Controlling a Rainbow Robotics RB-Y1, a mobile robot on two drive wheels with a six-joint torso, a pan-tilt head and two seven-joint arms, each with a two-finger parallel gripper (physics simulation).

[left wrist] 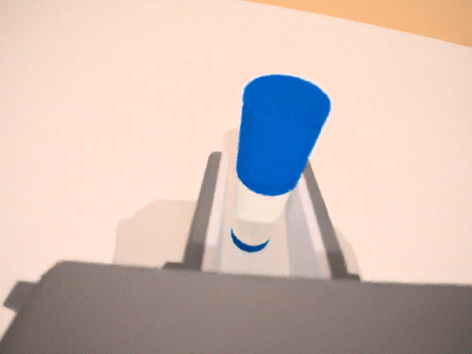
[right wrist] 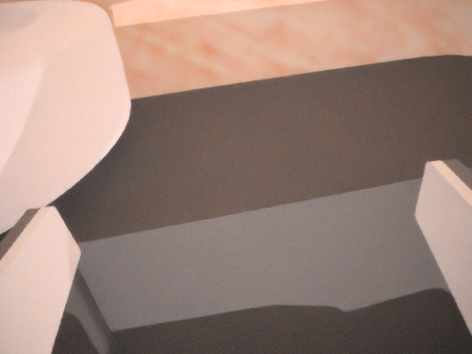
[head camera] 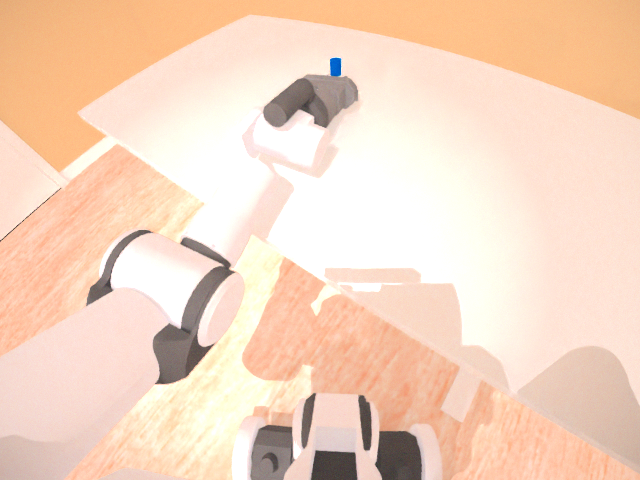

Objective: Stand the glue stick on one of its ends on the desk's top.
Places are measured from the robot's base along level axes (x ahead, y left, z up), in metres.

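Pixels of known places: left gripper, fingertip midpoint: point(left wrist: 257, 168) point(head camera: 338, 79); right gripper, fingertip midpoint: point(right wrist: 238, 210).
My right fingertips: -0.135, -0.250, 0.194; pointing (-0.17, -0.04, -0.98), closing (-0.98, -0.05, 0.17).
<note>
Behind a point stands the place of what it marks, as x, y, z.
The glue stick point(head camera: 335, 67) @[0.753, 0.008, 0.796] point(left wrist: 280, 140) @[0.754, 0.013, 0.802] has a blue cap at its upper end, a white body and a blue ring at its lower end. In the left wrist view it is roughly upright, leaning a little to the picture's right, above or on the white desk point(head camera: 465, 129) @[0.657, -0.252, 0.720] point(left wrist: 100, 100) @[0.909, 0.099, 0.720]; contact at its base cannot be made out. My left gripper point(head camera: 338, 86) @[0.781, 0.004, 0.757] point(left wrist: 257, 168) @[0.781, 0.004, 0.757] is slightly open around its body, with a gap at the picture's right; it does not grip the stick. My right gripper point(right wrist: 238, 210) @[-0.135, -0.250, 0.195] is wide open and empty.
The desk's far edge runs behind the glue stick. Wood-patterned floor point(head camera: 129, 191) @[1.155, 1.292, 0.000] shows along its near edge. A pale panel point(head camera: 20, 180) @[1.116, 2.012, 0.211] stands at the far left of the head view. A white rounded part point(right wrist: 55, 100) is beside the right gripper's fingers.
</note>
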